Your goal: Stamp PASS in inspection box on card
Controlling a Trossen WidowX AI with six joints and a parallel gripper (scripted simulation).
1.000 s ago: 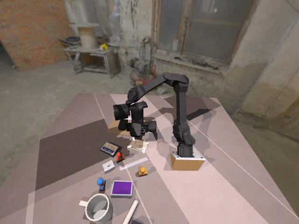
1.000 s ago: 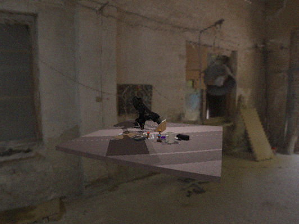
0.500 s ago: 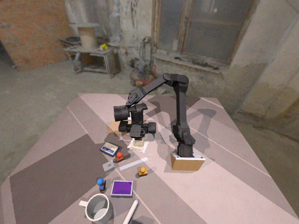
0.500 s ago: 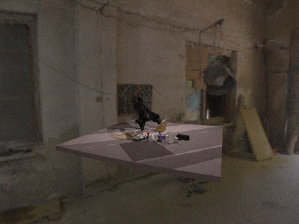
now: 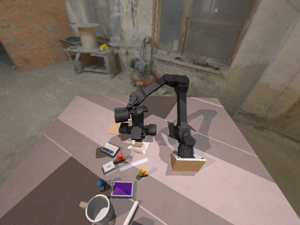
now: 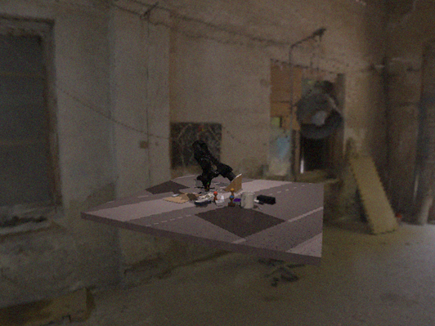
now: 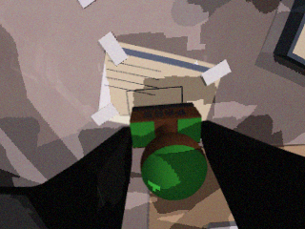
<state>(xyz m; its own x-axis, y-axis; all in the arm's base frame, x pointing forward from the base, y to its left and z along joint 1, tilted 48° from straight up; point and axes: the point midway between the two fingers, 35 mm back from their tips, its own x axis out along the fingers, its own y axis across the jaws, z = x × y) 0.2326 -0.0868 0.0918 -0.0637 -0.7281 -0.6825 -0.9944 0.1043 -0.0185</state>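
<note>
My gripper tip is 60 mm above the card. The rest, counted from my gripper tip: red stamp 100 mm to the left, 90 mm ahead, 40 mm below; green stamp right at my gripper tip; ruler 120 mm to the left, 60 mm below, 20 mm ahead.
</note>
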